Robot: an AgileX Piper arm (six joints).
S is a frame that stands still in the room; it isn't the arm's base.
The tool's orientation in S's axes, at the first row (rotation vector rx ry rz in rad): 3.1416, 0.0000, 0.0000
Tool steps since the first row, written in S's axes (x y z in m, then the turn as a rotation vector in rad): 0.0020, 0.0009, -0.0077, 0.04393, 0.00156, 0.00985; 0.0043, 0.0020, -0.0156, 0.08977, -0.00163, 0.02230; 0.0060, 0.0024, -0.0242, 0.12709, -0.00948, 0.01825; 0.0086, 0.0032, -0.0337, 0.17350, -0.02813, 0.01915; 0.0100, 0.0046, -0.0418, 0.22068, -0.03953, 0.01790; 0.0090, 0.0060, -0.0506, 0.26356, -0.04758, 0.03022
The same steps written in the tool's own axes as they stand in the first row. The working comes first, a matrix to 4 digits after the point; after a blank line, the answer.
The tool's axes in the first row as the columns of a matrix, in S's axes (used below as rounded here):
1.0000, 0.0000, 0.0000
0.0000, -1.0000, 0.0000
0.0000, 0.0000, -1.0000

0.0020, -0.0009, 0.0077, 0.04393, -0.00156, -0.00985; 0.0043, -0.0020, 0.0156, 0.08977, 0.00163, -0.02230; 0.0060, -0.0024, 0.0242, 0.12709, 0.00948, -0.01825; 0.0086, -0.0032, 0.0337, 0.17350, 0.02813, -0.01915; 0.0100, -0.0046, 0.0418, 0.22068, 0.03953, -0.01790; 0.0090, -0.0060, 0.0506, 0.26356, 0.04758, -0.03022
